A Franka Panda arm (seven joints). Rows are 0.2 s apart.
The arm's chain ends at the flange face. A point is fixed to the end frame.
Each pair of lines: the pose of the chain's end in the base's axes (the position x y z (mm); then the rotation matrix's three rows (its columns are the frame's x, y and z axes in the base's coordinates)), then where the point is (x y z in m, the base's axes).
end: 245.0 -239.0 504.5; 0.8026 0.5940 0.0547; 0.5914 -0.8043 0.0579; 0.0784 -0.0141 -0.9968
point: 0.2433 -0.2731 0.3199
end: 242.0 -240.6 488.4; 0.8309 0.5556 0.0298; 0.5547 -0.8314 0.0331; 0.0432 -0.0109 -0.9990
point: 0.2336 -0.2787 0.3047
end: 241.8 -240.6 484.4; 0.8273 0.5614 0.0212; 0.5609 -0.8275 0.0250; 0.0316 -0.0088 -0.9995
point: 0.2322 -0.2802 0.3011
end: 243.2 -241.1 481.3; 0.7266 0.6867 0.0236; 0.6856 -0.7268 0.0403; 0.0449 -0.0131 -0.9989
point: 0.2413 -0.2795 0.2975
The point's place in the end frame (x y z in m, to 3 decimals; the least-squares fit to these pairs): -0.036 0.029 0.182
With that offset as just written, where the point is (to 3 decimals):
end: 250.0 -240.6 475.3; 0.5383 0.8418 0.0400; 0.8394 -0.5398 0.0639; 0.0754 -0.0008 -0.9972
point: 0.262 -0.275 0.291
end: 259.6 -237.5 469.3; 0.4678 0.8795 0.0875; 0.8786 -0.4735 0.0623; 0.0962 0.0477 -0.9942
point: 0.284 -0.272 0.286
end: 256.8 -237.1 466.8; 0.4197 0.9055 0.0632; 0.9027 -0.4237 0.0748; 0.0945 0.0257 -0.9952
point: 0.279 -0.268 0.283
